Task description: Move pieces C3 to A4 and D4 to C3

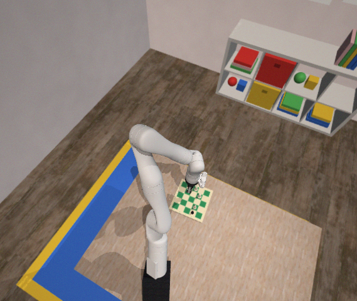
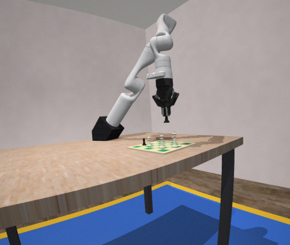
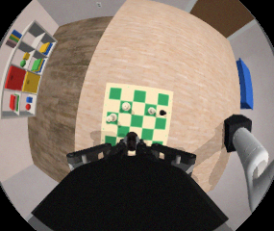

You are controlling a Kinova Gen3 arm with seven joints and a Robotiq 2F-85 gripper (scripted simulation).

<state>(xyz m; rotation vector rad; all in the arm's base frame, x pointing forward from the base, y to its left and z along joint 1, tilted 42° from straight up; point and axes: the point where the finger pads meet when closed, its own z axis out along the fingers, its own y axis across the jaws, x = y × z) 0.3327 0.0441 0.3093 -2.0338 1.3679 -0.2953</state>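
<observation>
Now: hand 110 mm above the tall white piece and 70 mm short of it. Also, from my hand: tall black piece: 20 mm below; white pawn: 120 mm below, 80 mm to the right, 20 mm behind; green-and-cream chessboard: 150 mm below, 30 mm to the right.
</observation>
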